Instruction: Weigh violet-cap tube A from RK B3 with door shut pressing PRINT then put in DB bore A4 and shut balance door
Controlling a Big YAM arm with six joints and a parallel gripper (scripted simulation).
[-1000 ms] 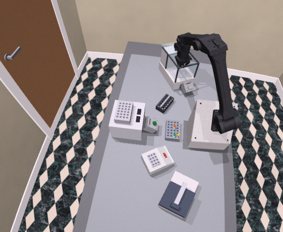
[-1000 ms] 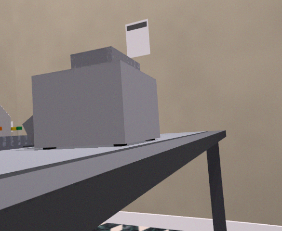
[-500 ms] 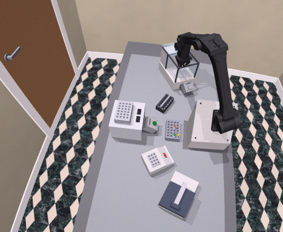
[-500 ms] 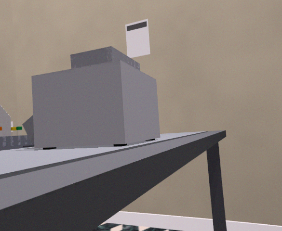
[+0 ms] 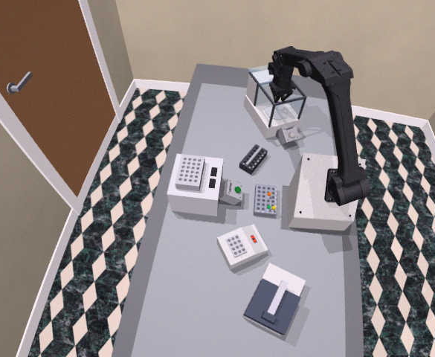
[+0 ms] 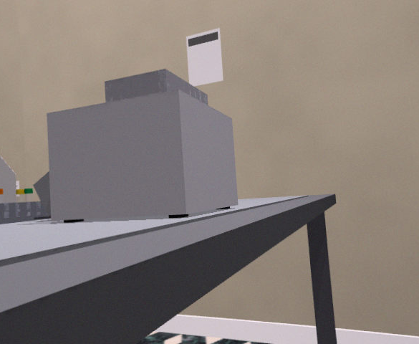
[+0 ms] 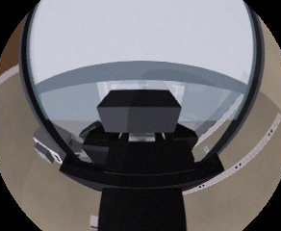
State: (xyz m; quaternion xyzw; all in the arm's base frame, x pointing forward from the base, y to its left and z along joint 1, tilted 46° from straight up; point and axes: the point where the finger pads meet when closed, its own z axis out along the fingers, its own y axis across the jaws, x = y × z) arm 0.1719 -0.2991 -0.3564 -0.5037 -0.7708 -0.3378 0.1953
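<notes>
My gripper is now 40 mm short of the balance door, 80 mm to the left of it and 70 mm below it. Round my hand: tube rack RK (60 mm ahead, 450 mm to the left, 130 mm below); black magnet block MG (110 mm ahead, 250 mm to the left, 120 mm below); white PRINT key (60 mm behind, 140 mm to the left, 70 mm below).
</notes>
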